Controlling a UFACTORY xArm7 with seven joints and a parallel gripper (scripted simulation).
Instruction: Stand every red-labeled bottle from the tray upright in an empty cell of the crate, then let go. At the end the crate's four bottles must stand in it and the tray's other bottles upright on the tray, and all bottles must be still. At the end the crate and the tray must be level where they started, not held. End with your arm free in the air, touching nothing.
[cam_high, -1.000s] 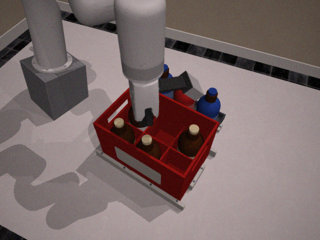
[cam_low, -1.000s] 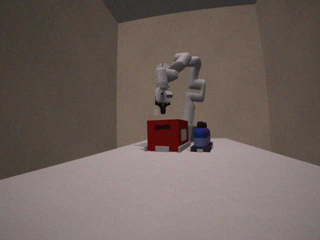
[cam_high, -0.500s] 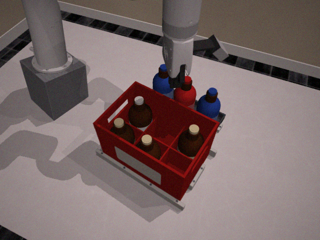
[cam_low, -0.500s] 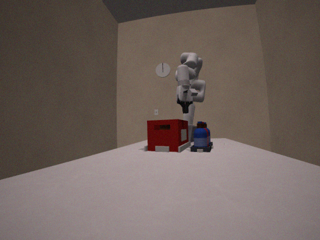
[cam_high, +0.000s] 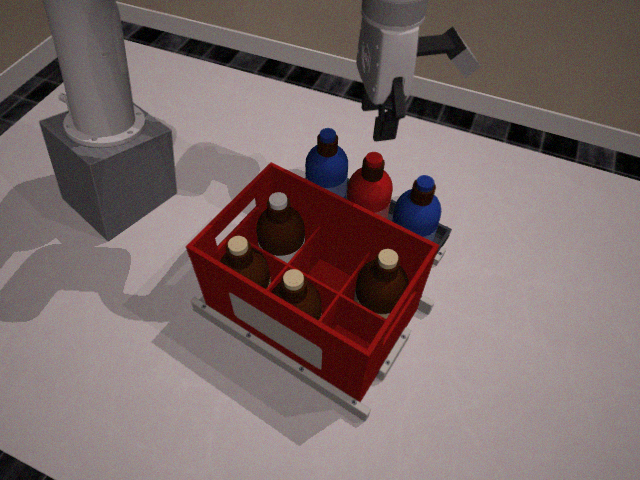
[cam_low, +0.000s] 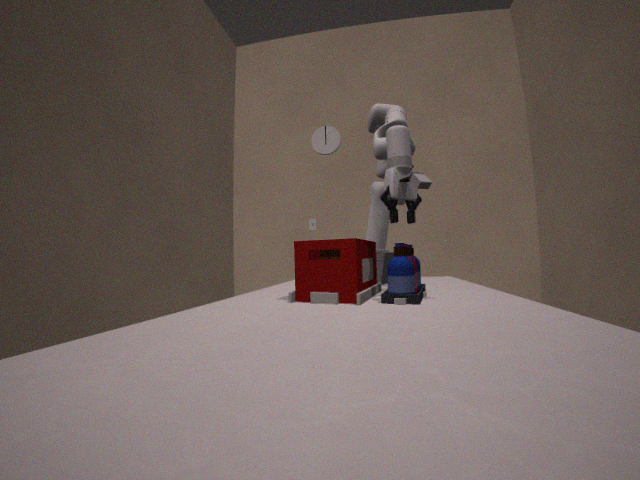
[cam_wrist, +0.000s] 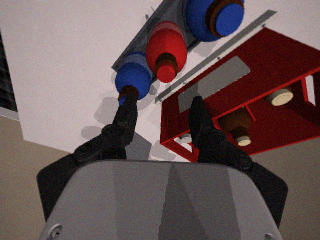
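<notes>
Now: hand 160 mm above the red-labeled bottle. Also, from my hand: red crate: 200 mm to the right, 160 mm below, 10 mm ahead; dark tray: 230 mm below.
</notes>
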